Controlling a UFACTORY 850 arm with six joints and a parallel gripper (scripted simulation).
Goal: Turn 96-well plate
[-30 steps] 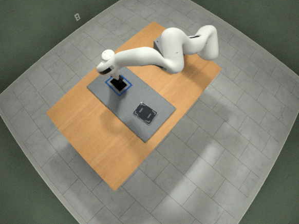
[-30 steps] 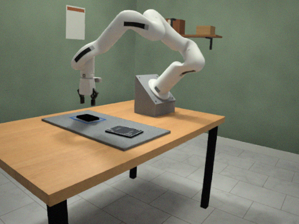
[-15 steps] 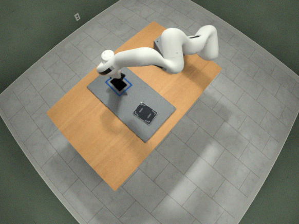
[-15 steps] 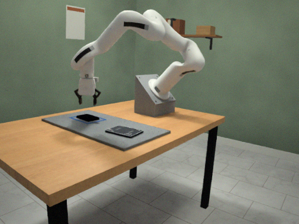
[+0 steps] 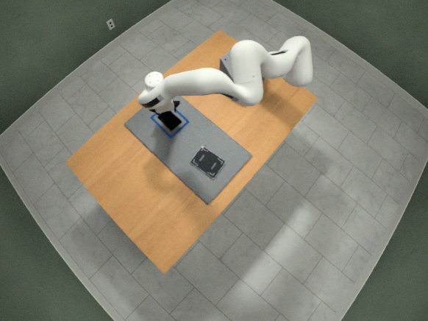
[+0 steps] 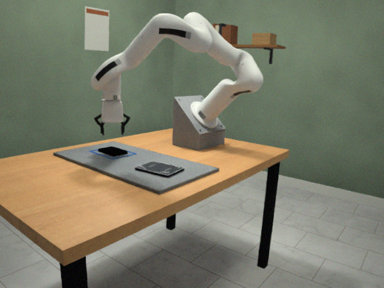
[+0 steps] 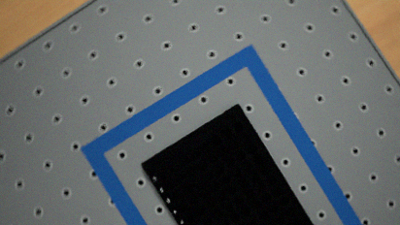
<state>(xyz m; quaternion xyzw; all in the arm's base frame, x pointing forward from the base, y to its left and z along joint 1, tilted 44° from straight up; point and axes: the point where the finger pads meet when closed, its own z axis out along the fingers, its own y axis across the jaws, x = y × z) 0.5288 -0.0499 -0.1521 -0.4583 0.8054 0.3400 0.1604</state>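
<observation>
The 96-well plate lies 9 cm below my hand. The rest, counted from my hand: plate nest N1: 3 cm ahead, 35 cm to the left, 9 cm below.
</observation>
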